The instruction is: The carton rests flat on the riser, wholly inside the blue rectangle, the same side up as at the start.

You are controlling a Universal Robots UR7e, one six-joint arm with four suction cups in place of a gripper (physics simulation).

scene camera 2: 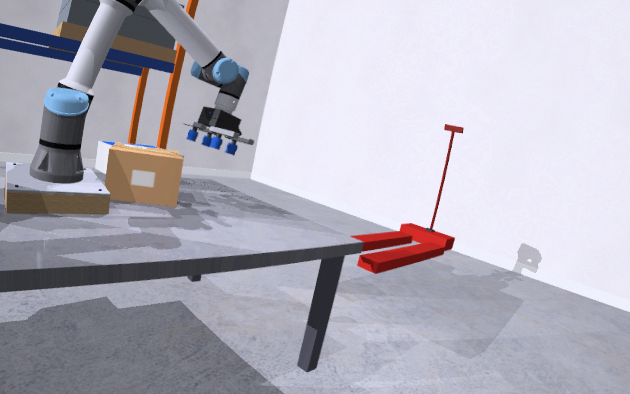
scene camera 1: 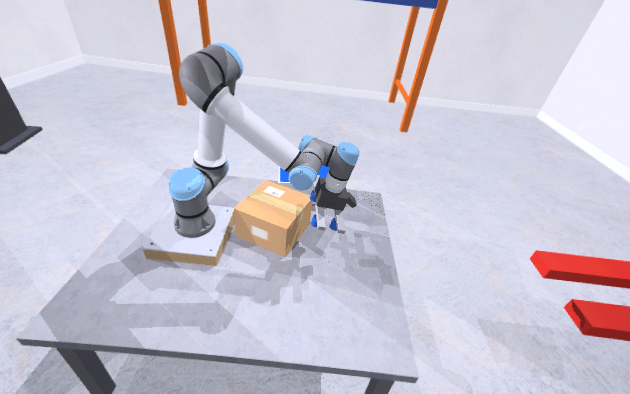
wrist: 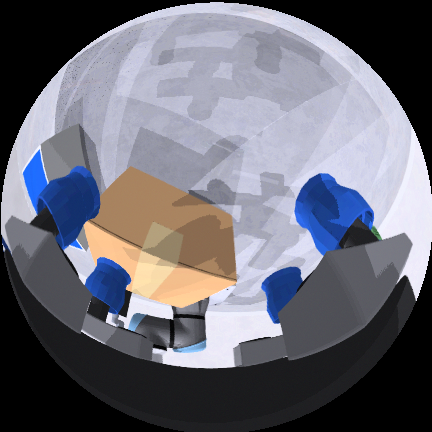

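Note:
There's a riser (wrist: 53, 158) resting on the table, and there's a brown carton (scene camera 2: 140, 174) as well. You'd also find the carton (scene camera 1: 273, 217) in another view, and the wrist view has the carton (wrist: 178, 249) too. My suction head (wrist: 324, 207) is holding nothing, and its cup is 25 cm from the middle of the brown carton.

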